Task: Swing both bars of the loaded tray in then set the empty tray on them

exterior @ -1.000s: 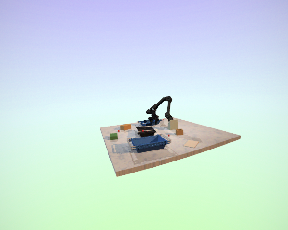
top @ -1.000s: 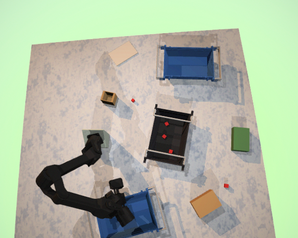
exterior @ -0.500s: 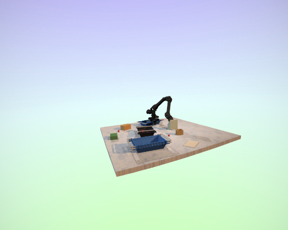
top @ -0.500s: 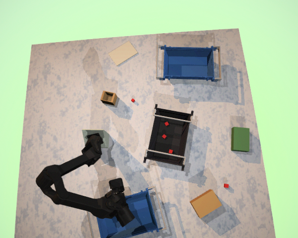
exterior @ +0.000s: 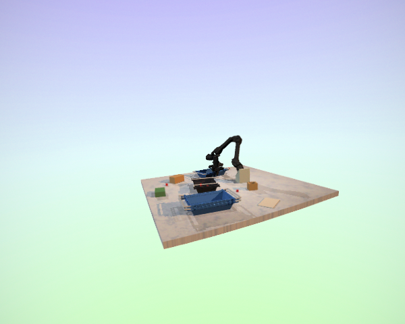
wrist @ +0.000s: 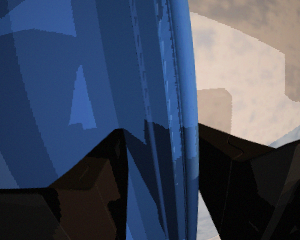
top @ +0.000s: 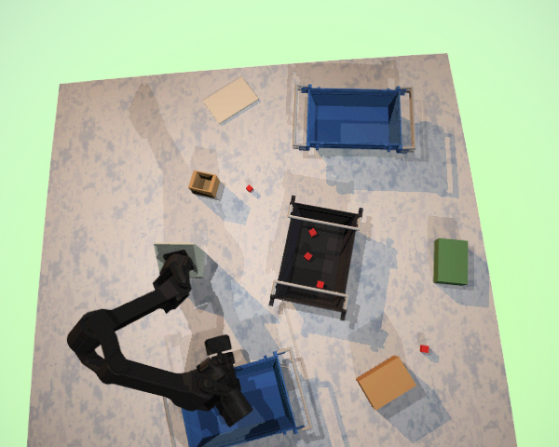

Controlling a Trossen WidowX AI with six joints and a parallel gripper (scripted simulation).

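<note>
Now: gripper tip 80 mm to the left of the blue tray, 30 mm below it and 10 mm short of it. Round my gripper tip: green block (650 mm ahead, 180 mm to the left, 10 mm above); brown box (530 mm to the left, 10 mm ahead); orange block (390 mm ahead, 100 mm to the right, 20 mm above).
</note>
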